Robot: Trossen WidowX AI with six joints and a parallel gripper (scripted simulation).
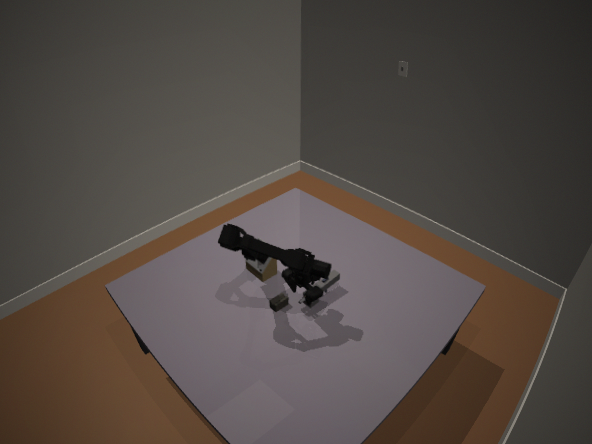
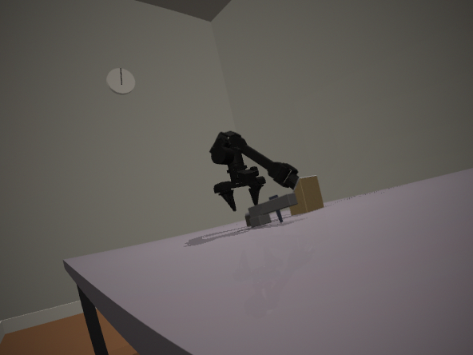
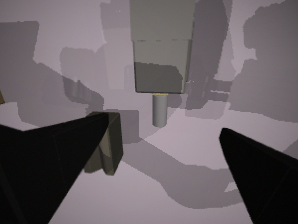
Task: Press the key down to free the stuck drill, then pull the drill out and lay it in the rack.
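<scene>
Now: gripper tip 50 mm to the right of the drill and 20 mm above it. Round my gripper tip: grey block (110 mm to the left, 20 mm below); then olive block (80 mm behind, 50 mm to the right, 50 mm below); then blue key (140 mm to the left, 10 mm below).
</scene>
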